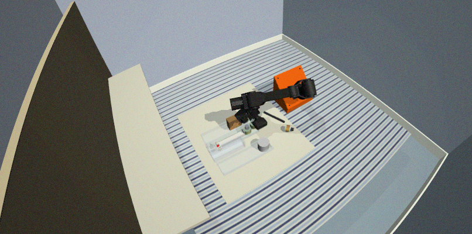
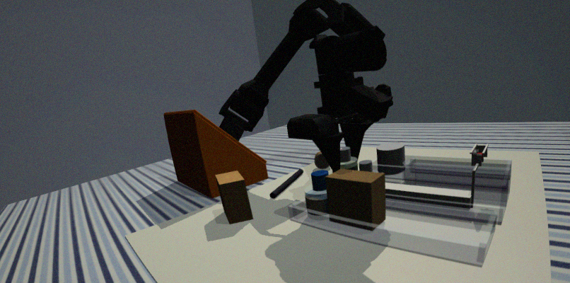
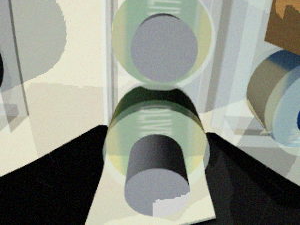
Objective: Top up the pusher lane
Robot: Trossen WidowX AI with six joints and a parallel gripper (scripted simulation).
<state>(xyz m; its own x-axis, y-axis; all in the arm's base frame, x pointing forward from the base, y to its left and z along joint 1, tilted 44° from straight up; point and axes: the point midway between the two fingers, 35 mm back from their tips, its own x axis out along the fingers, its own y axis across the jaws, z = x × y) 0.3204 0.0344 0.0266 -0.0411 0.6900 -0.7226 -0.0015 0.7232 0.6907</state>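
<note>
My gripper tip is 80 mm to the left of the blue-lidded jar, 20 mm short of it and 10 mm above it. From my gripper tip the other things lie so: pusher plate: 150 mm ahead, 30 mm to the left; then black rod: 140 mm behind, 40 mm below, 10 mm to the right; then grey can: 130 mm to the left, 20 mm below, 20 mm ahead.
</note>
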